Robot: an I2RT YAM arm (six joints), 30 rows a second.
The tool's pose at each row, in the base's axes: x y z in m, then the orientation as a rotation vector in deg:
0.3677 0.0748 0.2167 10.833 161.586 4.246
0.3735 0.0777 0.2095 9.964 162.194 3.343
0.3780 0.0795 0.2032 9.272 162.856 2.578
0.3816 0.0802 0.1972 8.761 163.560 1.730
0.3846 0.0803 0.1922 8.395 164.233 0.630
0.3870 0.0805 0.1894 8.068 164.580 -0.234
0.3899 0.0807 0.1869 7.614 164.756 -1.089
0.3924 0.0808 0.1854 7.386 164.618 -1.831
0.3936 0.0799 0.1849 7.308 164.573 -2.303
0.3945 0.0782 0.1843 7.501 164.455 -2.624
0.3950 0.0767 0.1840 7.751 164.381 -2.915
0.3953 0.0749 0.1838 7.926 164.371 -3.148
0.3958 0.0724 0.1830 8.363 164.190 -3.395
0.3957 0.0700 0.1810 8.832 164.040 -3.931
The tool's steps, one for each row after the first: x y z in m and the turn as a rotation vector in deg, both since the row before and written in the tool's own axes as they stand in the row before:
-0.0029 0.0031 0.0087 0.568 0.511 -0.711
-0.0022 0.0019 0.0074 0.494 0.588 -0.572
-0.0016 0.0008 0.0068 0.570 0.639 -0.454
-0.0015 0.0002 0.0056 0.751 0.609 -0.375
-0.0015 0.0004 0.0033 0.575 0.301 -0.315
-0.0021 0.0005 0.0032 0.548 0.130 -0.394
-0.0020 0.0003 0.0021 0.481 -0.166 -0.217
-0.0011 -0.0008 0.0008 0.314 -0.058 -0.094
-0.0008 -0.0016 0.0009 0.234 -0.113 0.107
-0.0005 -0.0014 0.0005 0.220 -0.065 0.147
-0.0004 -0.0018 0.0004 0.176 -0.004 0.098
-0.0005 -0.0024 0.0010 0.205 -0.159 0.284
0.0004 -0.0023 0.0020 0.407 -0.129 0.278

